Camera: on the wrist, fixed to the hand. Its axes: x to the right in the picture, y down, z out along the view.
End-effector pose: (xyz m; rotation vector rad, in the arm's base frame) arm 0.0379 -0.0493 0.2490 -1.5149 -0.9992 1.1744
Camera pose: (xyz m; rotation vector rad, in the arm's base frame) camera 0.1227 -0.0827 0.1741 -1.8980 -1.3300 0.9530
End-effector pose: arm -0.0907 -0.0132 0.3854 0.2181 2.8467 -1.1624
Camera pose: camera -0.0792 0.1042 0.3850 0.2081 3.0315 -0.4417
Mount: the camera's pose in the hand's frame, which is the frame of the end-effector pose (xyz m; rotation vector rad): 0.0014 0.0849 -0.0819 -0.4841 0.0236 0.0038
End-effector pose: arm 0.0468 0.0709 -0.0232 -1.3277 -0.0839 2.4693
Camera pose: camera 0.0909 -0.0173 -0.0880 -1.5334 -0.7123 2.5294
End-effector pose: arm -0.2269 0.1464 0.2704 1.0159 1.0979 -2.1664
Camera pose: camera -0.1360 0.1678 0.1983 0.8165 1.5294 -1.7559
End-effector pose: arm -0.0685 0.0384 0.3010 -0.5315 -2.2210 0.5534
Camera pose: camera 0.0098 0.1265 0.3058 -0.7810 -2.3330 0.0005
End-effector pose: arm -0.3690 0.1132 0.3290 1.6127 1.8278 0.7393
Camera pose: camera -0.3728 0.1220 0.4466 1.2917 1.5079 1.1061
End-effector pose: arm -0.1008 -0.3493 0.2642 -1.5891 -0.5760 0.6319
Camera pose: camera -0.0428 -0.4162 0.1863 -2.0458 -0.7468 0.4966
